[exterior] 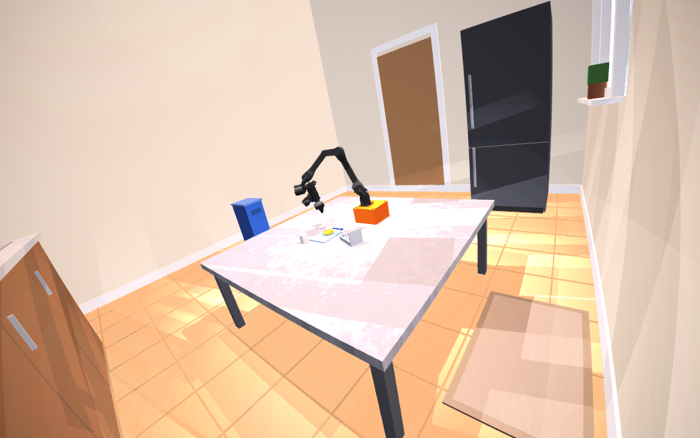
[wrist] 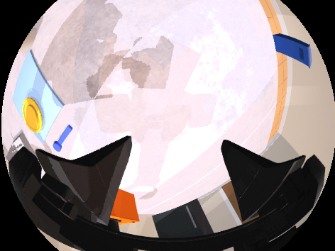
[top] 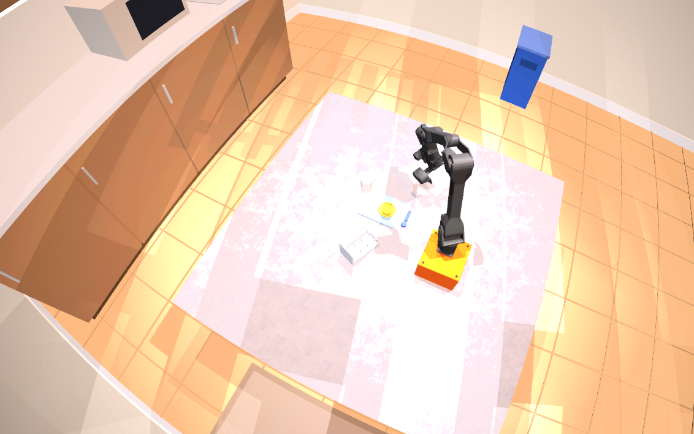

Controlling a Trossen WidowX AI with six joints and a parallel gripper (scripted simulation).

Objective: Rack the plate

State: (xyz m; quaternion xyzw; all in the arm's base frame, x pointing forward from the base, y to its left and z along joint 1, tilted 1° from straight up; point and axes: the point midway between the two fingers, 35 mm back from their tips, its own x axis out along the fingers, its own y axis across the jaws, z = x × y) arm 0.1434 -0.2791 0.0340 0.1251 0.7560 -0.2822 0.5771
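Now: gripper tip 14 cm short of the yellow plate, 19 cm to the right of it and 8 cm above it. Round my gripper tip: light blue mat (17 cm ahead, 18 cm to the left, 9 cm below); then white cup (27 cm ahead, 11 cm to the left, 7 cm below); then blue spoon (6 cm ahead, 19 cm to the left, 9 cm below).
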